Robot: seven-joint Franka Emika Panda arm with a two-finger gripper.
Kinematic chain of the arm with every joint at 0, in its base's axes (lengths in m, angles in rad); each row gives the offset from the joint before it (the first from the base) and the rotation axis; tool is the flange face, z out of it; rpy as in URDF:
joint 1: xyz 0 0 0.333 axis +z
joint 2: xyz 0 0 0 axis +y
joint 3: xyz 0 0 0.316 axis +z
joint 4: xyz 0.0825 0 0 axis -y
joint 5: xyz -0.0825 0 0.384 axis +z
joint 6: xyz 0 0 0 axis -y
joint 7: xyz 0.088 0 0 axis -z
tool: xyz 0 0 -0.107 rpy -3.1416 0 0
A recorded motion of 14 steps. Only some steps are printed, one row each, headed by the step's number.
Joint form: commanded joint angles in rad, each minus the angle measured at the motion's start. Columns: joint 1, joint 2, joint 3, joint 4, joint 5, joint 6, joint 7.
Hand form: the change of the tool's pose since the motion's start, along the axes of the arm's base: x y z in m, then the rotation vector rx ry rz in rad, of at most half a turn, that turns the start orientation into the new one. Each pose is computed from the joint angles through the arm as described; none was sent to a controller.
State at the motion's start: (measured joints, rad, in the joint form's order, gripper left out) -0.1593 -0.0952 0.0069 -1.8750 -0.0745 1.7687 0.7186
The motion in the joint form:
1: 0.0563 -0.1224 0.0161 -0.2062 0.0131 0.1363 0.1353
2: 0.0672 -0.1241 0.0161 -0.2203 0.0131 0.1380 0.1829
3: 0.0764 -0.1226 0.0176 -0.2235 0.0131 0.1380 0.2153
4: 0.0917 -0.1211 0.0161 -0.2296 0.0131 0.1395 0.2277
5: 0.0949 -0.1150 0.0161 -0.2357 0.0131 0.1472 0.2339
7: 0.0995 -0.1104 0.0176 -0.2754 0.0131 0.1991 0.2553
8: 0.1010 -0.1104 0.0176 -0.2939 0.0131 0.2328 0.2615
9: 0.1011 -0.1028 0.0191 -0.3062 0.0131 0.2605 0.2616
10: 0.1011 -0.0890 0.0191 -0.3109 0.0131 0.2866 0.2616
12: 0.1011 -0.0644 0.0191 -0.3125 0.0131 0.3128 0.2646
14: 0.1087 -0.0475 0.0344 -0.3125 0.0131 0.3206 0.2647
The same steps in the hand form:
1: -0.0303 0.0436 -0.0243 0.0055 -0.0623 -0.0573
2: -0.0319 0.0492 -0.0302 0.0065 -0.0548 -0.0939
3: -0.0317 0.0545 -0.0324 0.0066 -0.0522 -0.1156
4: -0.0317 0.0613 -0.0360 0.0073 -0.0469 -0.1141
5: -0.0307 0.0628 -0.0412 0.0076 -0.0428 -0.1166
7: -0.0307 0.0662 -0.0579 0.0088 -0.0516 -0.1289
8: -0.0303 0.0671 -0.0636 0.0101 -0.0671 -0.1315
9: -0.0284 0.0680 -0.0707 0.0111 -0.0748 -0.1284
10: -0.0247 0.0681 -0.0774 0.0124 -0.0823 -0.1268
12: -0.0191 0.0680 -0.0881 0.0138 -0.0824 -0.1283
14: -0.0158 0.0798 -0.0960 0.0128 -0.0731 -0.1052

